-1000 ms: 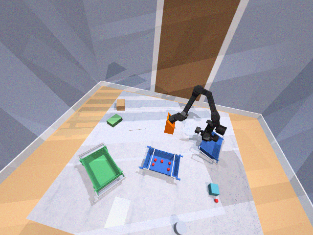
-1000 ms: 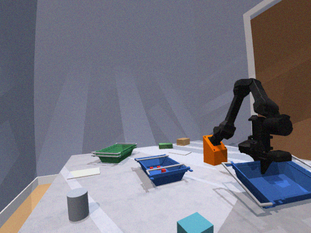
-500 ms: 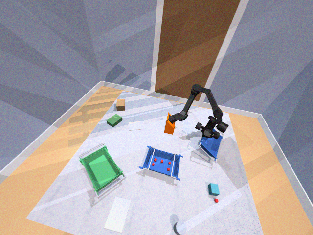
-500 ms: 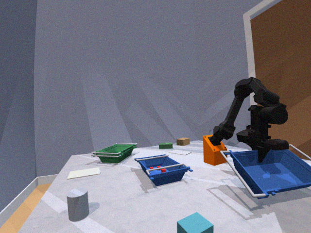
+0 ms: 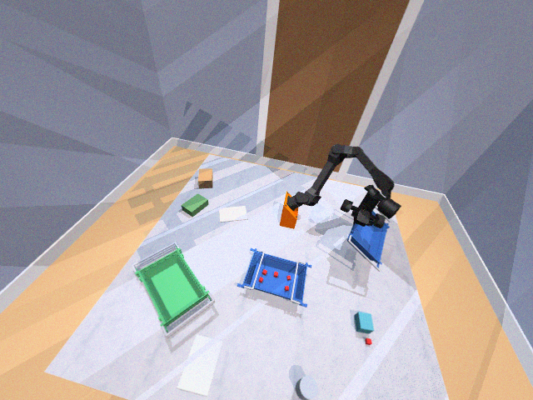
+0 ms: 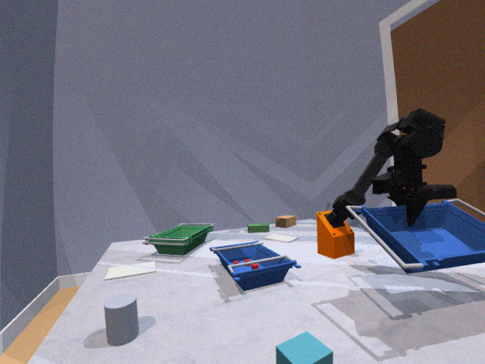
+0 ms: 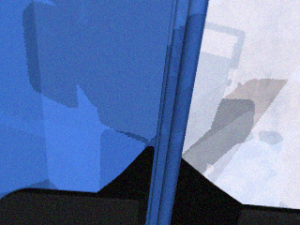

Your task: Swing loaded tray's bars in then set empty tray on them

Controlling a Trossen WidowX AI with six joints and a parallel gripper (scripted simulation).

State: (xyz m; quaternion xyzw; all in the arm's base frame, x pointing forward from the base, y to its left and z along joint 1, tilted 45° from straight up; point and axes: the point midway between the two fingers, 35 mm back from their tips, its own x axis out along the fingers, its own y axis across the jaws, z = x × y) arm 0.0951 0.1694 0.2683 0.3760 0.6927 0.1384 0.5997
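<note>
Now: the blue tray 3 cm ahead of my gripper tip and 7 cm to the left of it. Also, from my gripper tip: teal block 38 cm ahead, 5 cm to the left, 14 cm below; then grey cylinder 62 cm ahead, 18 cm to the right, 13 cm below; then red block 44 cm ahead, 6 cm to the left, 15 cm below.
</note>
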